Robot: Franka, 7 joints.
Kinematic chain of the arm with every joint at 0, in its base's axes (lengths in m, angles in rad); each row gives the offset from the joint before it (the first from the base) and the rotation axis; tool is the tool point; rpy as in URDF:
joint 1: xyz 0 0 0.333 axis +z
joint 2: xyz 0 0 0 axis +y
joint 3: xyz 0 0 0.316 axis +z
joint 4: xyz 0.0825 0 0 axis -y
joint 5: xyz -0.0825 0 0.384 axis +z
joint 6: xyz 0 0 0 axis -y
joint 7: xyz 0.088 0 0 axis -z
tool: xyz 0 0 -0.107 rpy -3.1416 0 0
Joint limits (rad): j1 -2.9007..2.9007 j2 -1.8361..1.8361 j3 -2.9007..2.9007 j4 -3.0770..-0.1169 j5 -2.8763..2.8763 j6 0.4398..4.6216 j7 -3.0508..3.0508
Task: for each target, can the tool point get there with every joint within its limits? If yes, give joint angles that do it. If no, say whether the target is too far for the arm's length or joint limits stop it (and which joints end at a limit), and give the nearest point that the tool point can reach.
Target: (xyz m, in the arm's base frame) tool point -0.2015 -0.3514 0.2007
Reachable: yes | joints -2.3710 0.3501 0.5664 -2.5858 -1.8130 1.2337 1.2934
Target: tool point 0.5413 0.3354 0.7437
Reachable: yes | joints 0.9036 0.9078 -0.7724 -0.5863 1.1290 3.9355 -0.9851
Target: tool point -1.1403 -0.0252 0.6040
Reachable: no: too far | nearest point -0.8345 -0.0184 0.5313 | short by 0.314 m
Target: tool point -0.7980 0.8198 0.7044
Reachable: no: too far | nearest point -0.5692 0.5847 0.5979 | short by 0.345 m
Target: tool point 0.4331 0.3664 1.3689
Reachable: no: too far | nearest point 0.3146 0.2661 1.0854 | short by 0.323 m
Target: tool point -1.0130 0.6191 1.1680
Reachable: no: too far | nearest point -0.5987 0.3659 0.8265 | short by 0.594 m
